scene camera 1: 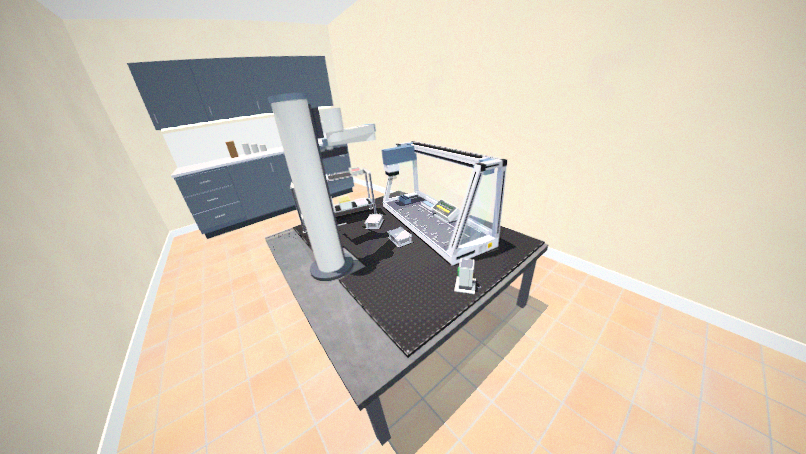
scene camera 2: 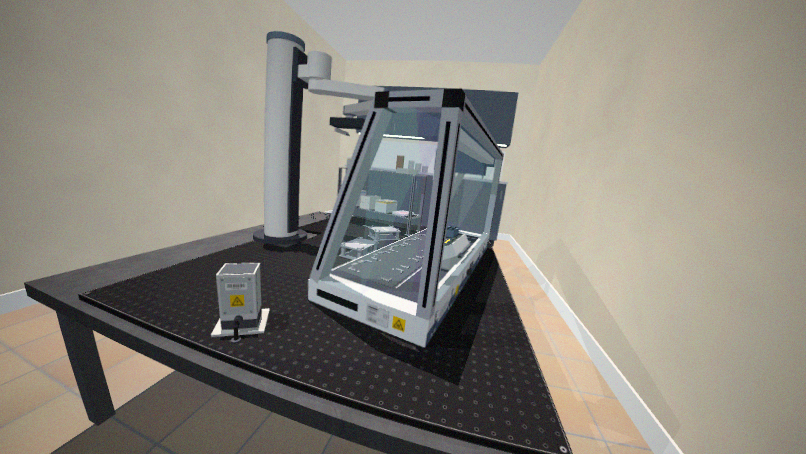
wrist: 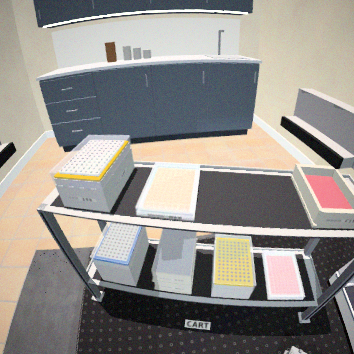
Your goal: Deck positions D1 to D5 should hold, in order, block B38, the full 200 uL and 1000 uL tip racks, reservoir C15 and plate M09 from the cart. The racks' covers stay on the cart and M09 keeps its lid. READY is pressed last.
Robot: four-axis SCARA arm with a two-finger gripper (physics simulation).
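Observation:
My gripper (wrist: pixel 146 111) is open and empty, high above the cart (wrist: pixel 165 223) in the wrist view. On the upper shelf are a clear-covered tip rack (wrist: pixel 95 162) with a yellow rim at left, a flat plate (wrist: pixel 171 191) with a pale orange top, and a reservoir (wrist: pixel 328 192) with red contents at right, its label partly cut. On the lower shelf are a blue-rimmed rack (wrist: pixel 121 247), a grey block-like stack (wrist: pixel 175 262), a rack with yellow tips (wrist: pixel 233 265) and a pink-topped plate (wrist: pixel 283 275). The deck (scene camera 1: pixel 414 221) lies inside the framed enclosure. Volumes, several labels and READY are not legible.
The enclosure (scene camera 1: pixel 463 208) (scene camera 2: pixel 438 214) has posts and a top rail. A blue head (scene camera 1: pixel 398 155) hangs at its far end; a console (scene camera 1: pixel 444 209) stands inside. Two low white units (scene camera 1: pixel 373 221) (scene camera 1: pixel 400 236) sit before it. A grey box (scene camera 1: pixel 466 273) (scene camera 2: pixel 239 296) stands near the table edge.

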